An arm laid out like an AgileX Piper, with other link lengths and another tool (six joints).
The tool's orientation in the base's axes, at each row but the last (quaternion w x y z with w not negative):
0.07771 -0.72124 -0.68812 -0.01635
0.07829 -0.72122 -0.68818 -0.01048
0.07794 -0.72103 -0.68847 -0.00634
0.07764 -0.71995 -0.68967 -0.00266
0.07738 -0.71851 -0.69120 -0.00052
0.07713 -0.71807 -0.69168 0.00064
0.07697 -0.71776 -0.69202 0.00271
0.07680 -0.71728 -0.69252 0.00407
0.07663 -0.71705 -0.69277 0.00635
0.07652 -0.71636 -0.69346 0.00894
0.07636 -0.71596 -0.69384 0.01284
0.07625 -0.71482 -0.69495 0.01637
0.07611 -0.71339 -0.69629 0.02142
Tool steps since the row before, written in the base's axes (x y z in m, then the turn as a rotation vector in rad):
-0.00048 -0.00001 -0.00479 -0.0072 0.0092 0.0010
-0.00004 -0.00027 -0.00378 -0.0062 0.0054 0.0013
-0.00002 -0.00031 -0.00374 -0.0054 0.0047 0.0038
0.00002 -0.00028 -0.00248 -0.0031 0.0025 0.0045
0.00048 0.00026 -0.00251 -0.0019 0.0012 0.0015
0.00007 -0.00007 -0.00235 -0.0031 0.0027 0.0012
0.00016 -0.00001 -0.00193 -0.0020 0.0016 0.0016
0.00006 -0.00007 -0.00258 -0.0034 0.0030 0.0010
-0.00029 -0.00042 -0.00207 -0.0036 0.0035 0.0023
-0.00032 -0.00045 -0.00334 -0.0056 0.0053 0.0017
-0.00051 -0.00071 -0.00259 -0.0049 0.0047 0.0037
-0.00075 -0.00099 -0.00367 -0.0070 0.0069 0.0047
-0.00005 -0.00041 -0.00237 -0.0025 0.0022 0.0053
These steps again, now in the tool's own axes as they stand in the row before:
-0.00066 -0.00005 0.00477 0.0089 -0.0076 0.0009
-0.00073 0.00034 0.00370 0.0052 -0.0065 0.0000
-0.00074 0.00038 0.00366 0.0048 -0.0059 -0.0027
-0.00055 0.00030 0.00242 0.0028 -0.0037 -0.0038
0.00001 0.00075 0.00246 0.0013 -0.0021 -0.0011
-0.00032 0.00033 0.00231 0.0027 -0.0033 -0.0006
-0.00020 0.00038 0.00189 0.0017 -0.0022 -0.0012
-0.00033 0.00036 0.00254 0.0029 -0.0036 -0.0003
-0.00063 -0.00003 0.00204 0.0036 -0.0039 -0.0015
-0.00077 0.00010 0.00329 0.0052 -0.0059 -0.0005
-0.00095 -0.00016 0.00256 0.0048 -0.0054 -0.0026
-0.00131 -0.00024 0.00364 0.0070 -0.0077 -0.0031
-0.00059 0.00029 0.00231 0.0025 -0.0033 -0.0047

